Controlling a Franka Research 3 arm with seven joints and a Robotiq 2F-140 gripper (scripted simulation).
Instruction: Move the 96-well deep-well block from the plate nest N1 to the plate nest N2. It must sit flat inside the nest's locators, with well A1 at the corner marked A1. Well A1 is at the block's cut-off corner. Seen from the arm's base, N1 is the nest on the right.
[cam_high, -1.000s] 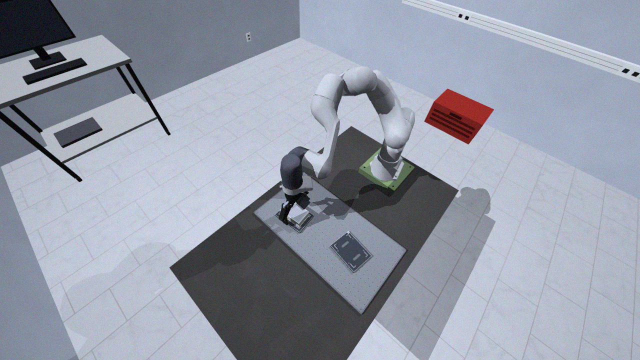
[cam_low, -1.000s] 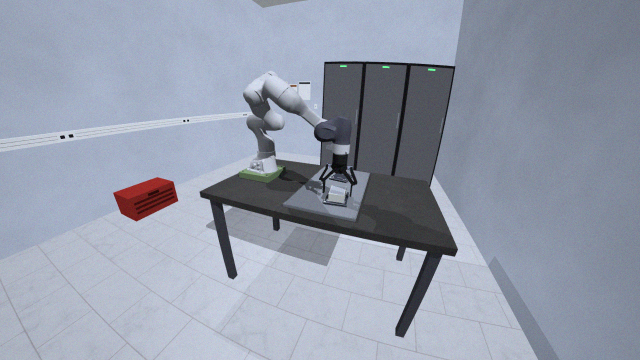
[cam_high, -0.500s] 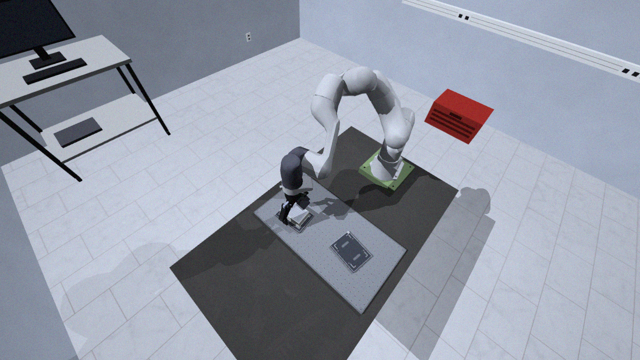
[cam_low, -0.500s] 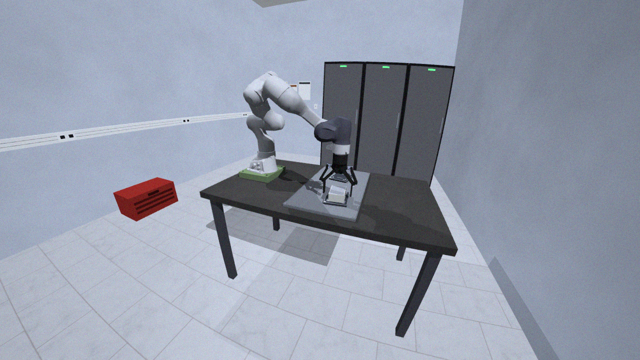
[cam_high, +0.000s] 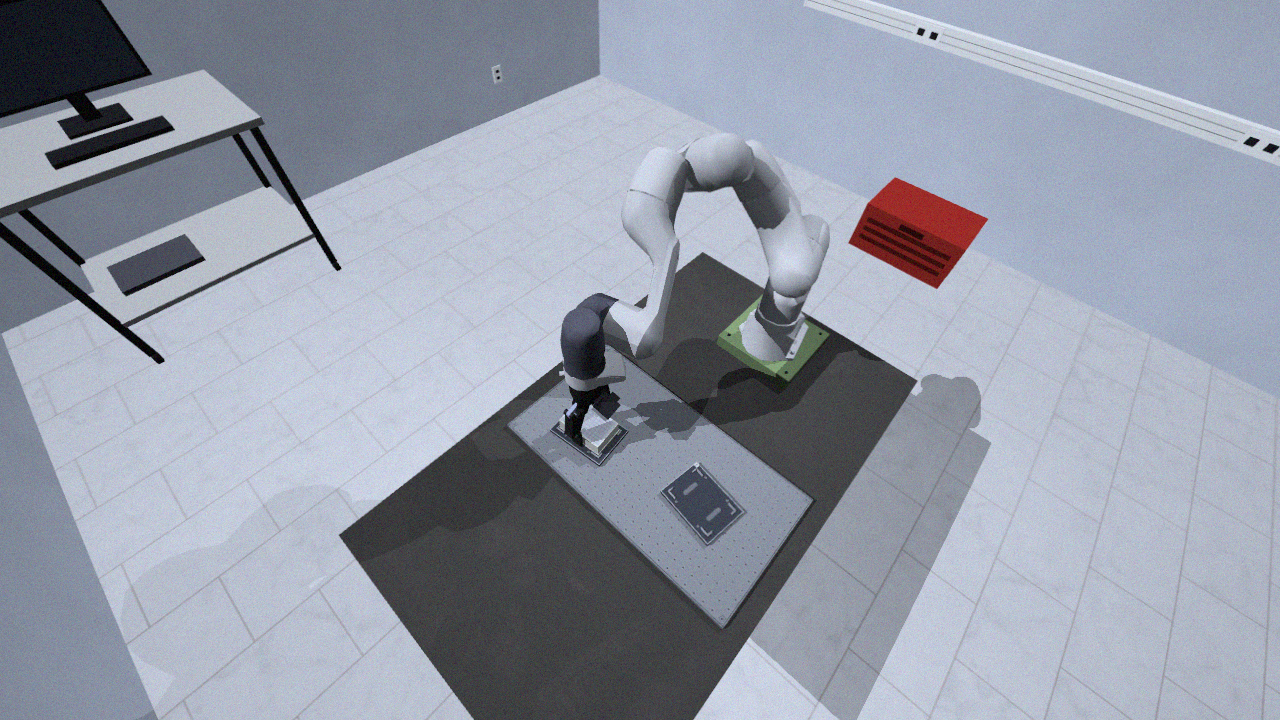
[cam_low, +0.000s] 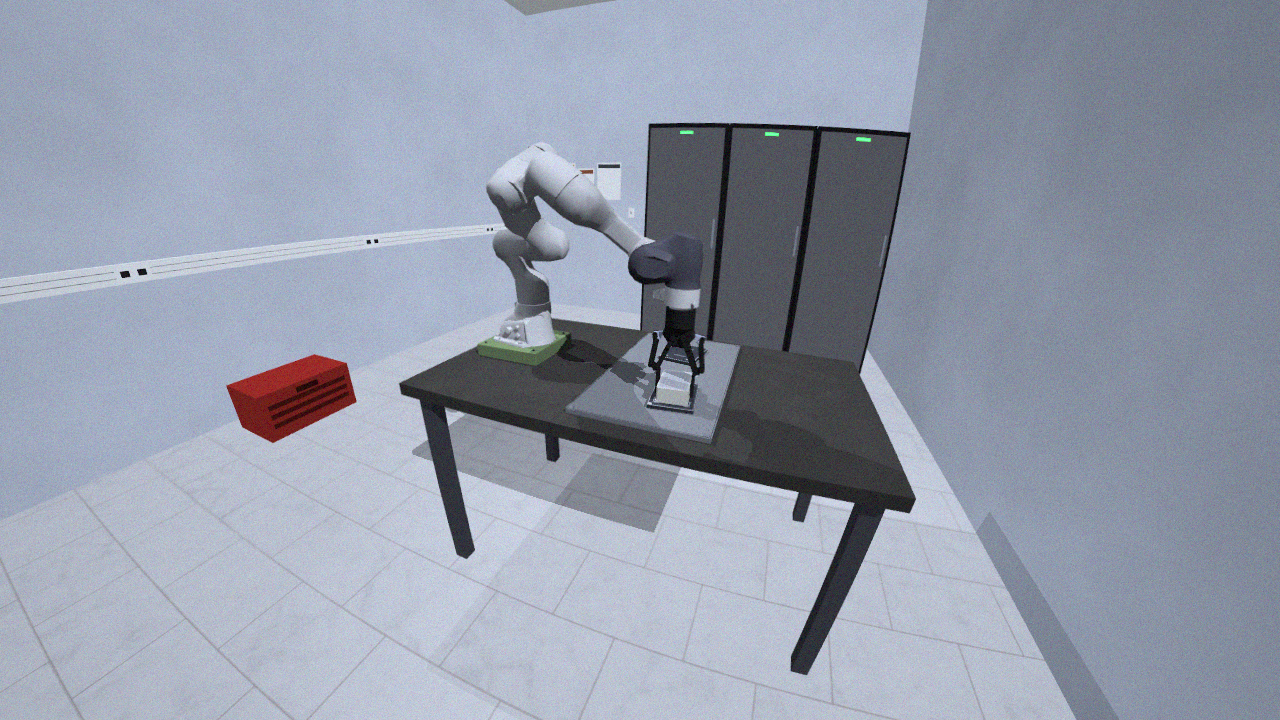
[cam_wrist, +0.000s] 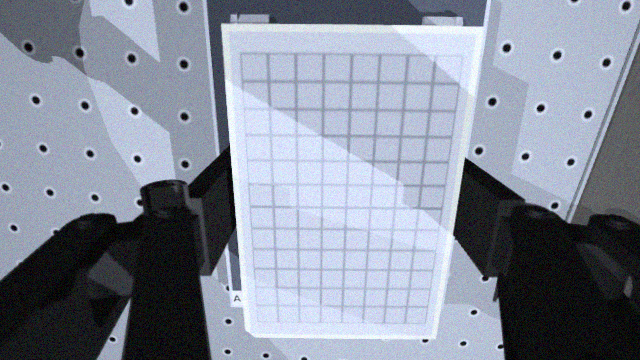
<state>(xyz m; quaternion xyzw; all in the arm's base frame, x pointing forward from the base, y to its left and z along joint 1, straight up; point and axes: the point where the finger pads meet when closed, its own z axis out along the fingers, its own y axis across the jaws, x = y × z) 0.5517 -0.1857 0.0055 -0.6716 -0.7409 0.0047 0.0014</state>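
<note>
My hand is right at the white 96-well deep-well block. Round my hand: dark plate nest: 33 cm to the left, 4 cm behind, 3 cm below.
</note>
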